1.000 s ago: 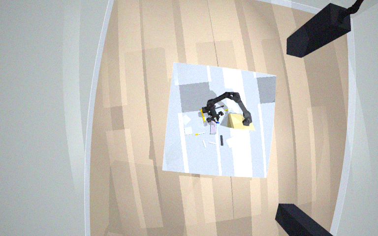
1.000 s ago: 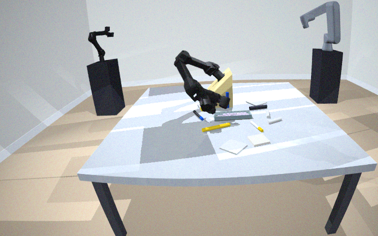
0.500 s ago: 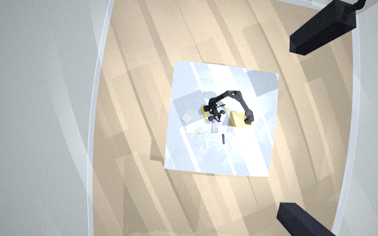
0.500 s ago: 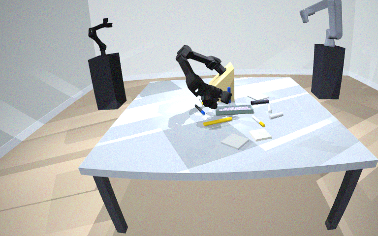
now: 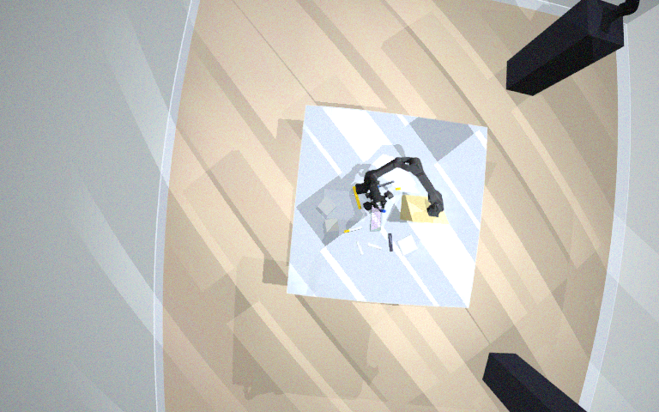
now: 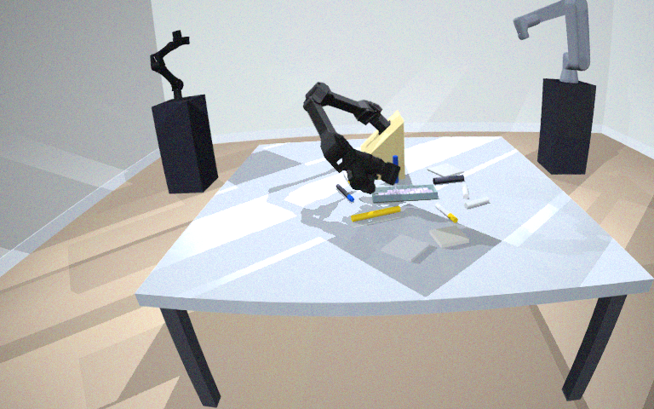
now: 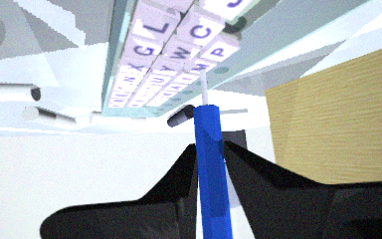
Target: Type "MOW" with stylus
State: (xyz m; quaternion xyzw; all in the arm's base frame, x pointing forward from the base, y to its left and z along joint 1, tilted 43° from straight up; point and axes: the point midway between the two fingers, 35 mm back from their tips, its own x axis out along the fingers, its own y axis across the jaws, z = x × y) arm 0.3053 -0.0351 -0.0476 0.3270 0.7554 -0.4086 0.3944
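Now: gripper tip 200 mm to the right of the dark grey pen, 100 mm past it and 60 mm above it. The rest, counted from my gripper tip: blue stylus: 10 mm below; yellow marker: 160 mm ahead, 60 mm to the right, 60 mm below; blue-tipped pen: 160 mm to the right, 60 mm below, 20 mm ahead.
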